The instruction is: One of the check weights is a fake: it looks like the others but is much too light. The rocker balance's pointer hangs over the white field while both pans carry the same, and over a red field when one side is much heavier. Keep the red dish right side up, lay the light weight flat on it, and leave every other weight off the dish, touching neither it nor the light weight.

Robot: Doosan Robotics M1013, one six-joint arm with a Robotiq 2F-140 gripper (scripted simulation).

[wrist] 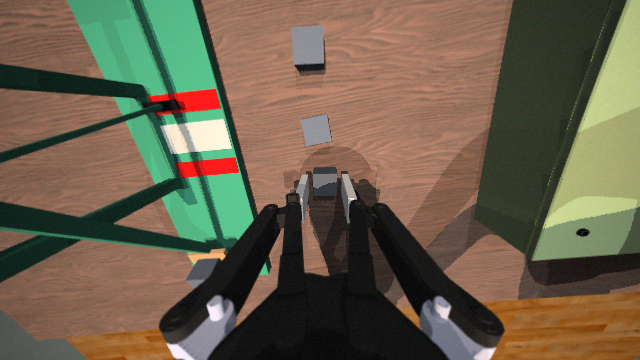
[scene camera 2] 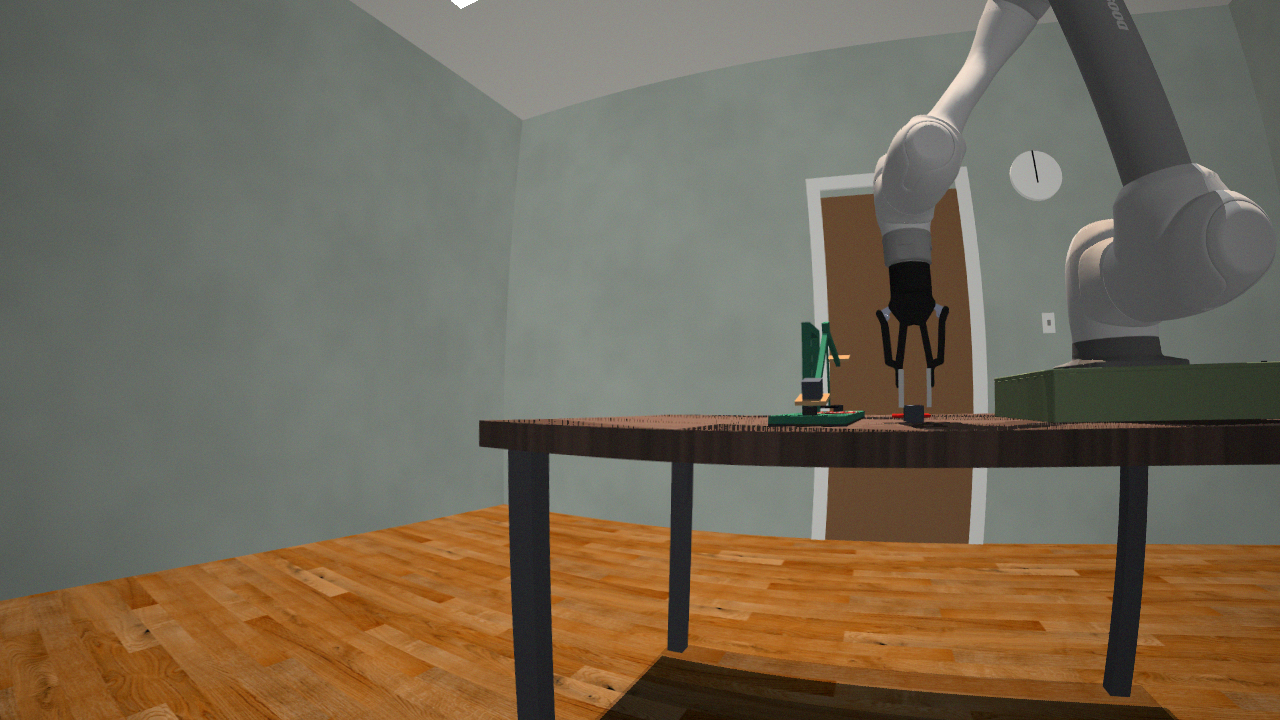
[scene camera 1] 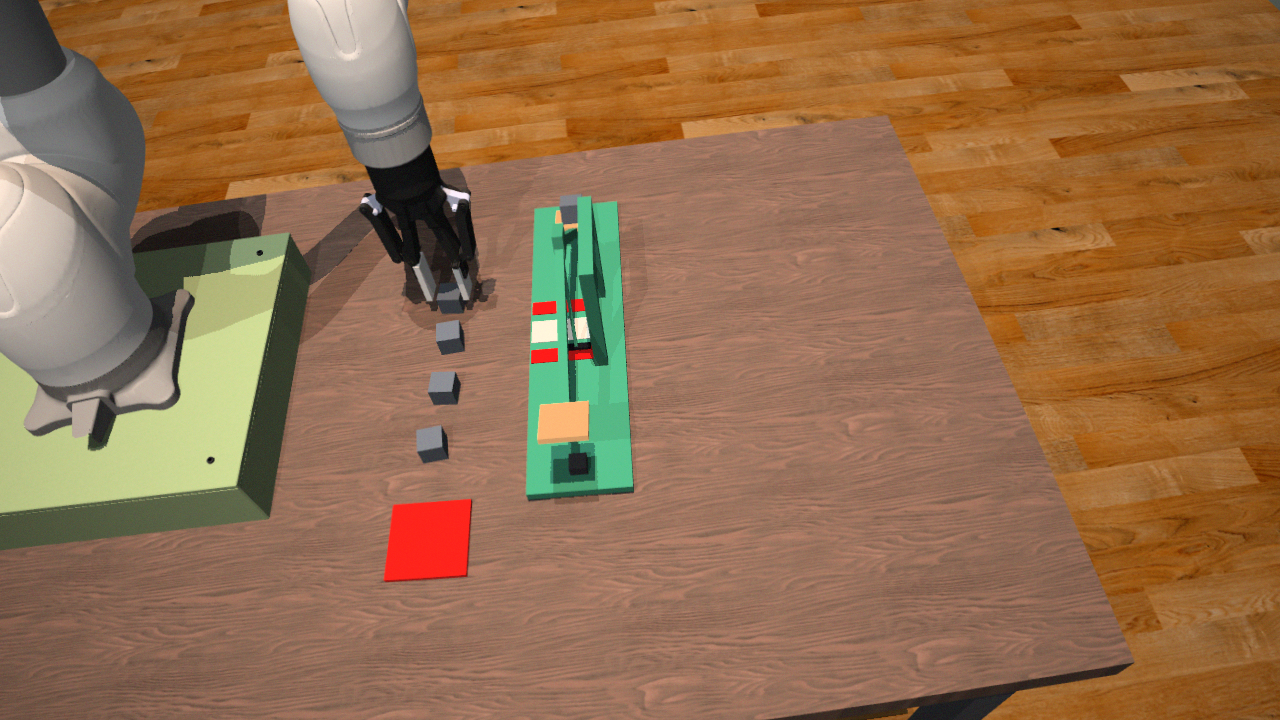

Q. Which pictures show my gripper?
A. The wrist view, scene camera 2 and scene camera 1: all of them.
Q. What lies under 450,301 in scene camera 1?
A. A weight.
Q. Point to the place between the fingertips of my gripper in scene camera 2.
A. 915,407
